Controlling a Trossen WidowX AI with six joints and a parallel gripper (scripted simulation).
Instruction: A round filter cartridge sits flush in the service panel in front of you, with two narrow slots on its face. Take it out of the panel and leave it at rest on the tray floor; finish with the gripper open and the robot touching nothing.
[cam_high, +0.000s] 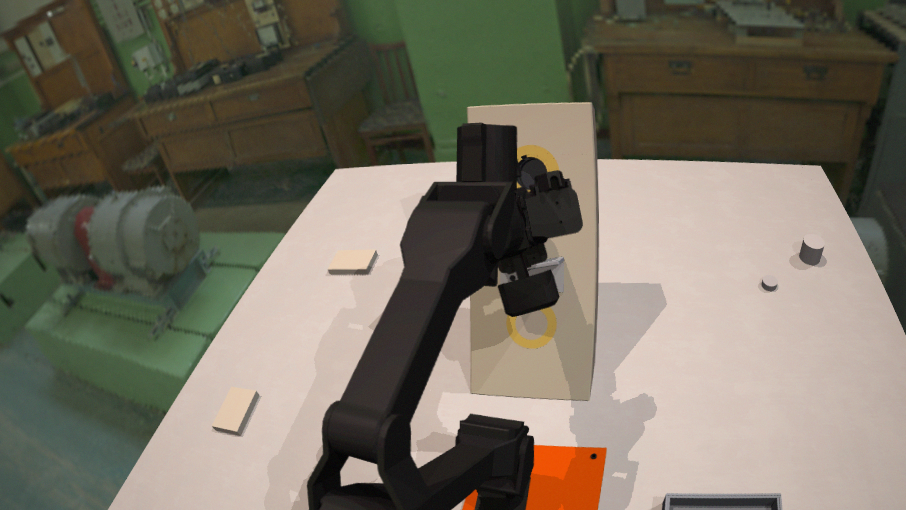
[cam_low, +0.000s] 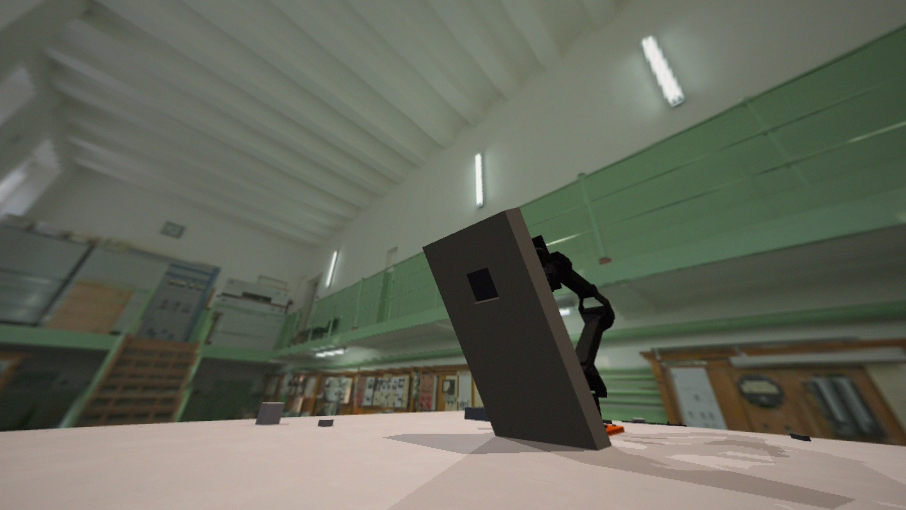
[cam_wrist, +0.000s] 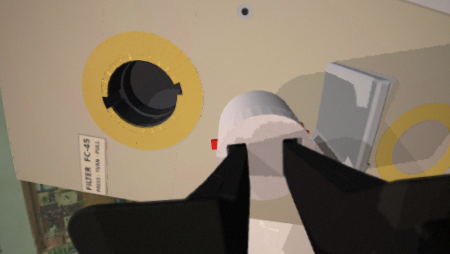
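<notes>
My gripper tip is 1 cm short of the round filter cartridge and 1 cm above it. From my gripper tip the other things lie so: grey tray (36 cm behind, 26 cm to the right, 22 cm below); grey bracket (7 cm below).
</notes>
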